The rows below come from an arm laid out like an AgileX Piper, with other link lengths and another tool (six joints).
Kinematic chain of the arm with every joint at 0, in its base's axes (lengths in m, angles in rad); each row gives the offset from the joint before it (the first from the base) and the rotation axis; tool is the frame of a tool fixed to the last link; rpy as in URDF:
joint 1: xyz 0 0 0.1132 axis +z
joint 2: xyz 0 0 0 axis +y
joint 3: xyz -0.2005 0 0.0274 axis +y
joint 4: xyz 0.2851 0 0.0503 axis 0.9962 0 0.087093
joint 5: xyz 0 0 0 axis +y
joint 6: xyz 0.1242 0 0.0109 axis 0.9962 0 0.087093
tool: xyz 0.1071 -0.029 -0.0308 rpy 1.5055 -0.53 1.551
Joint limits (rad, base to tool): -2.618..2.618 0..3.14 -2.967..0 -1.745..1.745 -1.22..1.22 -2.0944..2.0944
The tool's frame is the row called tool.
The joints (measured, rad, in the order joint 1, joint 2, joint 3, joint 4, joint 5, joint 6), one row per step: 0.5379 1.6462 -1.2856 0.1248 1.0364 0.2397; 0.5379 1.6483 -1.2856 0.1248 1.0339 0.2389; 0.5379 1.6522 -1.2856 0.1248 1.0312 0.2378; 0.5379 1.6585 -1.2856 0.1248 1.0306 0.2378; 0.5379 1.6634 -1.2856 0.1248 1.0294 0.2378; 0.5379 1.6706 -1.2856 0.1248 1.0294 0.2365; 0.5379 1.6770 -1.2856 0.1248 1.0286 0.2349; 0.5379 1.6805 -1.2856 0.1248 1.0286 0.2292; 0.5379 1.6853 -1.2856 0.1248 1.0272 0.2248; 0.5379 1.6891 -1.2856 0.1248 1.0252 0.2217; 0.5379 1.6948 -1.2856 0.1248 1.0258 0.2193; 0.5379 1.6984 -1.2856 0.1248 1.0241 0.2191; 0.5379 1.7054 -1.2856 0.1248 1.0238 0.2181; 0.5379 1.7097 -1.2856 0.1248 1.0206 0.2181
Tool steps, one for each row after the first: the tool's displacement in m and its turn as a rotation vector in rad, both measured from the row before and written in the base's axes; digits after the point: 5 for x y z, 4 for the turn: 0.00038 0.00016 -0.00068 0.0000 -0.0006 0.0005; 0.00029 0.00008 -0.00130 -0.0009 0.0008 0.0007; -0.00038 -0.00023 -0.00215 -0.0029 0.0049 -0.0001; -0.00015 -0.00010 -0.00166 -0.0019 0.0032 -0.0001; -0.00054 -0.00040 -0.00246 -0.0039 0.0059 0.0013; -0.00032 -0.00028 -0.00218 -0.0031 0.0045 0.0014; -0.00008 -0.00036 -0.00120 -0.0026 0.0018 0.0055; 0.00004 -0.00023 -0.00163 -0.0024 0.0020 0.0041; 0.00019 -0.00007 -0.00128 -0.0014 0.0009 0.0028; -0.00054 -0.00045 -0.00194 -0.0035 0.0049 0.0024; 0.00003 -0.00001 -0.00121 -0.0011 0.0016 0.0000; -0.00055 -0.00038 -0.00238 -0.0036 0.0055 0.0009; 0.00025 0.00011 -0.00145 -0.0007 0.0009 -0.0004
